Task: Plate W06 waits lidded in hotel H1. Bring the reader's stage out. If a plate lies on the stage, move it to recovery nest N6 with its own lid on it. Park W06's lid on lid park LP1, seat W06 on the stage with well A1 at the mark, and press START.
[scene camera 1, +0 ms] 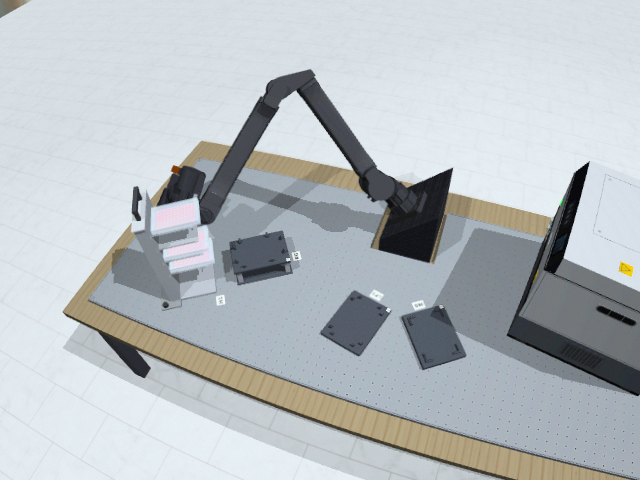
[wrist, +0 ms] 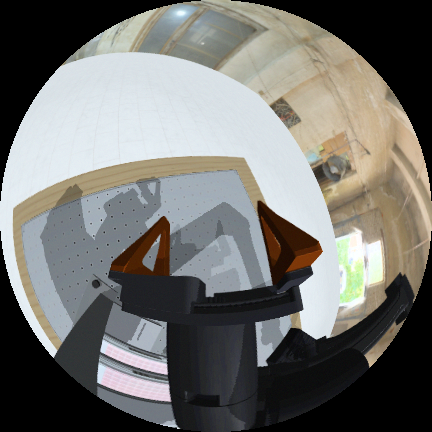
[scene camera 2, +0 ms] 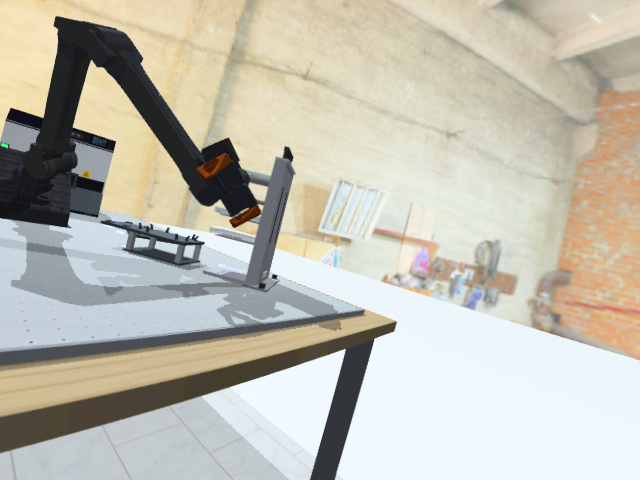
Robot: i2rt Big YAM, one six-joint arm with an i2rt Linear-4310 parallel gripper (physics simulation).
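Frame: origin at the arm's base, x ahead, y left, z up, level; millimetres.
Where they show: gripper, fingertip midpoint: (scene camera 1: 170, 183) (wrist: 209, 212) (scene camera 2: 224, 200); arm's base at its link origin: (scene camera 1: 408, 209) (wrist: 298, 354) (scene camera 2: 34, 186).
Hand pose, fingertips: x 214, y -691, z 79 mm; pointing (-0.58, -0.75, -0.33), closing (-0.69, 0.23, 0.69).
Each offset is from my fingertips to the top centre of the thing. "spot": to the spot under its first point.
Hotel H1 (scene camera 1: 161, 268) (scene camera 2: 268, 222) (wrist: 87, 335) is a grey upright at the table's left end. Several plates with pink wells, such as the top plate {174 mm ahead, 174 mm left, 99 mm up} (scene camera 1: 175, 215), sit in its levels; which is W06 I cannot tell. My gripper (scene camera 2: 245, 183) (wrist: 209, 212) is open and empty, beside the hotel's upper part, its orange fingers wide apart and tilted downward; in scene camera 1 it is partly hidden behind the hotel. The reader {99 mm back, 1279 mm left, 177 mm up} (scene camera 1: 578, 304) (scene camera 2: 93, 155) stands at the right of scene camera 1. Its stage does not show. No plate is seen outside the hotel.
A raised dark stand (scene camera 1: 260, 251) (scene camera 2: 162, 235) is next to the hotel. Two low dark nests, one with pegs {151 mm ahead, 658 mm left, 156 mm down} (scene camera 1: 356, 322) and one with corner brackets {spot: 132 mm ahead, 868 mm left, 164 mm down} (scene camera 1: 434, 338), lie mid-table; their small labels are hard to read. The black arm base (scene camera 1: 413, 227) is at the back edge.
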